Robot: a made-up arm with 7 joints. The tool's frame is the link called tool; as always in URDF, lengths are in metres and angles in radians. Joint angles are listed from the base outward. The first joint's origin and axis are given. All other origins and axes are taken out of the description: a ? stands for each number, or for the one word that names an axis. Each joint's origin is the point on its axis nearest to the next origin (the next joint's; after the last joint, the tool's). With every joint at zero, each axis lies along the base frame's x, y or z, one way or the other. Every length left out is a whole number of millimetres.
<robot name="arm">
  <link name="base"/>
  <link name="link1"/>
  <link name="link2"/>
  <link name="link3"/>
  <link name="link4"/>
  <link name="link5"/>
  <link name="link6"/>
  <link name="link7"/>
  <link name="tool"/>
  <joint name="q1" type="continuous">
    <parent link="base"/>
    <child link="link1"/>
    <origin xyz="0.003 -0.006 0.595"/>
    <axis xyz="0 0 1"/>
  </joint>
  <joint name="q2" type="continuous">
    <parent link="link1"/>
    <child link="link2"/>
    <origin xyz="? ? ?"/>
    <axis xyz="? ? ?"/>
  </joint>
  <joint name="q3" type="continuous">
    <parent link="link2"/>
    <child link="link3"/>
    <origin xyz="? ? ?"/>
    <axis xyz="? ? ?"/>
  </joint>
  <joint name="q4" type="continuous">
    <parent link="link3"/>
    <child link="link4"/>
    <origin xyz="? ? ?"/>
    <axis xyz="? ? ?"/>
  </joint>
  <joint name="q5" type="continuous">
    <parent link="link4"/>
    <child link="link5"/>
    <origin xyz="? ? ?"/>
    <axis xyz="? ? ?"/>
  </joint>
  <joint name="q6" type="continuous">
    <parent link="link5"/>
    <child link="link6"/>
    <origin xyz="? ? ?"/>
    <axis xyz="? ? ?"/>
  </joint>
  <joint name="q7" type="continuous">
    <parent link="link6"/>
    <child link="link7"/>
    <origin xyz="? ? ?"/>
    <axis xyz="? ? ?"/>
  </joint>
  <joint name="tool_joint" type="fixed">
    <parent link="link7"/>
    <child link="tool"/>
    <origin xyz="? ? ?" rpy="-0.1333 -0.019 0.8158"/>
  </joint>
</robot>
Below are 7 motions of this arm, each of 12 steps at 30 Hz.
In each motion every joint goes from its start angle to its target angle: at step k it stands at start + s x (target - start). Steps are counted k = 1, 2, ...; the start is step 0. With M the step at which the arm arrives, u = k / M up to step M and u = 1 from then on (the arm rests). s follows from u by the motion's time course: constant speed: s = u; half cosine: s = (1 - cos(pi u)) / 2; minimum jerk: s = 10 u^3 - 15 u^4 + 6 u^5.
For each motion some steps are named. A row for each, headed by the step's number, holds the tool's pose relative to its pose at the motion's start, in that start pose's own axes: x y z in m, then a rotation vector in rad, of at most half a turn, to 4 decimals.
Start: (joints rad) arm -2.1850 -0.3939 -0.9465 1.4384 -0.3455 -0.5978 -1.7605
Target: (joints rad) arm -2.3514 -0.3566 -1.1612 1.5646 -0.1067 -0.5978 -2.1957
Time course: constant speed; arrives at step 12
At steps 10, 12:
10: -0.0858 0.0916 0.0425 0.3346 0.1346 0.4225
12: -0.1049 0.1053 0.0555 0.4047 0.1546 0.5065

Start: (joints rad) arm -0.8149 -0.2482 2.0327 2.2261 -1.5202 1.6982 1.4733
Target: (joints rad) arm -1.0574 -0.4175 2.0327 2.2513 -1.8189 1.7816 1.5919
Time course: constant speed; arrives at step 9
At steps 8, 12:
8: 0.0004 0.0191 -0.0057 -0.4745 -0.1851 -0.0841
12: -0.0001 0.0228 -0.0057 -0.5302 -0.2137 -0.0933

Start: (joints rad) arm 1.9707 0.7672 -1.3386 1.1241 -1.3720 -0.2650 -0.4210
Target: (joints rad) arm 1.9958 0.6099 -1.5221 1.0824 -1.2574 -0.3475 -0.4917
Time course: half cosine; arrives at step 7
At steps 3, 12:
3: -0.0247 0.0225 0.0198 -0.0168 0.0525 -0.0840
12: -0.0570 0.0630 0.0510 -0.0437 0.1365 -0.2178

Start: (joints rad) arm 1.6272 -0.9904 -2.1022 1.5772 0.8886 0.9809 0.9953
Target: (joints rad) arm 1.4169 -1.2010 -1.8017 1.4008 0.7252 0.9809 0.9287
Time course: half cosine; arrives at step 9
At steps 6, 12:
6: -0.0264 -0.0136 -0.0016 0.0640 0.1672 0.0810
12: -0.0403 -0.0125 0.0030 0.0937 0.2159 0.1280

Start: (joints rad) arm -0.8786 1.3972 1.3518 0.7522 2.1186 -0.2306 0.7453
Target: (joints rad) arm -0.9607 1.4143 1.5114 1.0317 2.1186 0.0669 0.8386
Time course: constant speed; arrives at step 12
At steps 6, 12:
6: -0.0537 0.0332 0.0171 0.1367 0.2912 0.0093
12: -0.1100 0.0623 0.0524 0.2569 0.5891 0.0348

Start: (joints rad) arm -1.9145 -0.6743 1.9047 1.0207 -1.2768 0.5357 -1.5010
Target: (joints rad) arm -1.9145 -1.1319 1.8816 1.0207 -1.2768 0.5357 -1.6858
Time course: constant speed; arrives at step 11
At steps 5, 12:
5: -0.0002 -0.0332 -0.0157 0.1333 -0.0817 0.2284
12: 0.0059 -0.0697 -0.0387 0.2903 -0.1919 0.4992

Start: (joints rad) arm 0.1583 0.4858 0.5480 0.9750 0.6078 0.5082 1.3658
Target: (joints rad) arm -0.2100 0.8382 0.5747 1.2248 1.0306 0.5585 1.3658
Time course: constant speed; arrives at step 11
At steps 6, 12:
6: 0.1039 -0.0446 -0.0079 0.2007 0.1598 -0.4017
12: 0.1811 -0.0994 -0.0174 0.3996 0.2923 -0.7282

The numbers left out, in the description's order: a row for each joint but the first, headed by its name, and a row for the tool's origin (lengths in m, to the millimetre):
q2: xyz 0.002 0.003 0, axis 0 1 0
q3: xyz -0.001 0 0.318, axis 0 0 1
q4: xyz 0.109 0.003 0, axis 0 -1 0
q5: xyz 0.053 0 -0.256, axis 0 0 -1
q6: xyz -0.028 0.002 0, axis 0 1 0
q7: xyz 0.077 0 -0.076, axis 0 0 -1
tool: xyz 0.017 0.024 0

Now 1 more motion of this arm.
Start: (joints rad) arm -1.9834 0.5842 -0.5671 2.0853 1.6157 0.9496 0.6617
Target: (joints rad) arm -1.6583 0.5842 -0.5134 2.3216 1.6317 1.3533 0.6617
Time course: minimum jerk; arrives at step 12
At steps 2, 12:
2: -0.0067 0.0070 -0.0058 0.0121 0.0247 0.0114
12: -0.2349 0.1857 -0.0897 0.3261 0.6917 0.3398

